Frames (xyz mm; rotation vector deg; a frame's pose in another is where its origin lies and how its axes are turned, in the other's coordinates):
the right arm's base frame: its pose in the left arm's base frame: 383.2 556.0 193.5 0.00 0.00 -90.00
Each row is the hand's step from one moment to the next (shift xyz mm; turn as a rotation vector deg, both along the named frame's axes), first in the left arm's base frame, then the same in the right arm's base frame.
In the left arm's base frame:
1: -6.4 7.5 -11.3 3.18 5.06 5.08
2: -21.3 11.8 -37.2 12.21 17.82 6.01
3: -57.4 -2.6 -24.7 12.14 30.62 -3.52
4: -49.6 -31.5 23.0 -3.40 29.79 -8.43
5: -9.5 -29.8 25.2 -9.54 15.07 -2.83
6: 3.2 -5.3 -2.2 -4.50 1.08 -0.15
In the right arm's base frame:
1: -7.5 -6.4 -11.3 -5.06 3.18 5.08
2: -11.8 -21.3 -37.2 -17.82 12.21 6.01
3: 2.6 -57.4 -24.7 -30.62 12.14 -3.52
4: 31.5 -49.6 23.0 -29.79 -3.40 -8.43
5: 29.8 -9.5 25.2 -15.07 -9.54 -2.83
6: 5.3 3.2 -2.2 -1.08 -4.50 -0.15

